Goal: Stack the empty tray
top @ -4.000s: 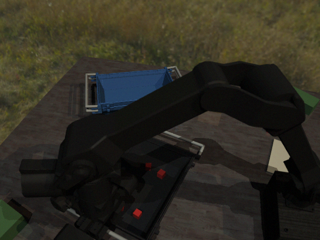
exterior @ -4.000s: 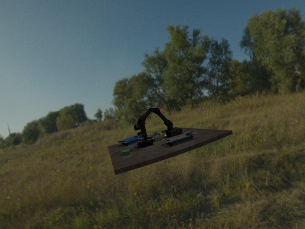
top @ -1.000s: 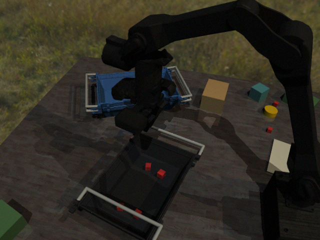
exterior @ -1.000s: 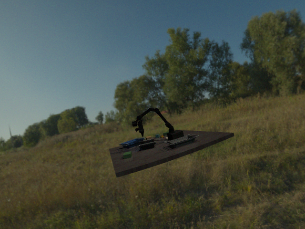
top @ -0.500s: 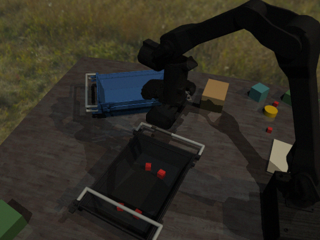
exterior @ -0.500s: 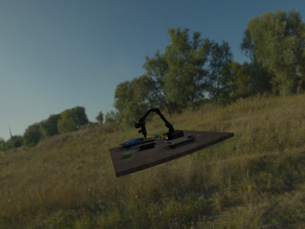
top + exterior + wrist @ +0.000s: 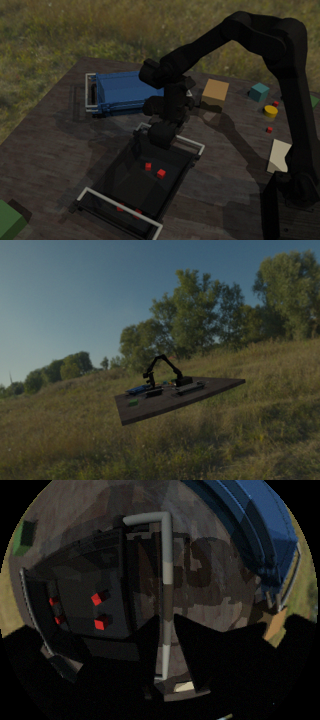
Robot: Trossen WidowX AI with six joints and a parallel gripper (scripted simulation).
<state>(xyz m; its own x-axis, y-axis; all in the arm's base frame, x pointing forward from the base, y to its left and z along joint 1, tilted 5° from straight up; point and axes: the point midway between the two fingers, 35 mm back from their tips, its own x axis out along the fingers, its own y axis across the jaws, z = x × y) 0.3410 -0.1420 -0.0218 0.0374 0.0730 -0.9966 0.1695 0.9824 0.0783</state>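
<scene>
The grey tray lies 53 cm to the left of my gripper tip and 29 cm behind it. From my gripper tip the other things lie so: yellow disc: 31 cm behind, 29 cm to the right, 3 cm below; tan block: 28 cm to the right, 10 cm behind, 1 cm below; cream block: 36 cm behind, 6 cm to the right, 4 cm below.
</scene>
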